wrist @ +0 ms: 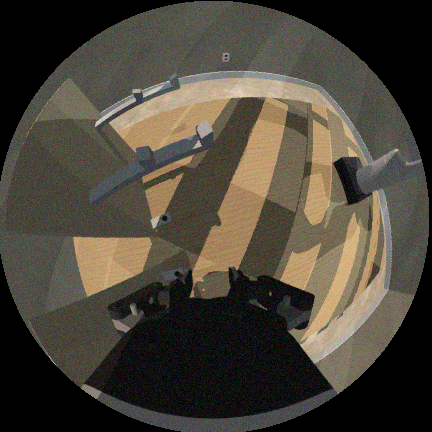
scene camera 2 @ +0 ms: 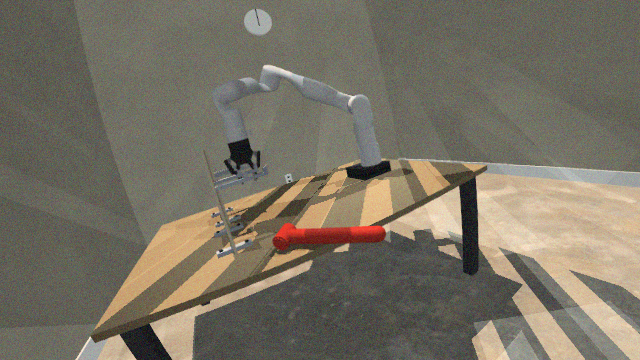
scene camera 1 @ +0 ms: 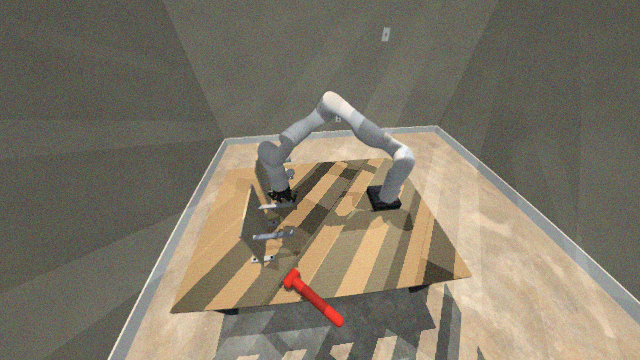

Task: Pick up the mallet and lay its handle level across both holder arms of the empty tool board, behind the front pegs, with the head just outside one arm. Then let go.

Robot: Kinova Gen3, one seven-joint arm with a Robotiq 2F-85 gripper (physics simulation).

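The red mallet is off the holder arms, apart from my gripper, at the table's near edge. Its head shows over the table edge and its handle reaches out past it; contact with the table is unclear. The near tool board stands upright, and its two holder arms, one nearer and one farther, carry no tool. My gripper is partly open beside the farther arm, with nothing seen between its fingertips. The mallet does not show in the wrist view.
Another board's pegged holder arms show ahead in the wrist view. Small grey feet support the near board on the striped wooden table. The robot base stands to the right.
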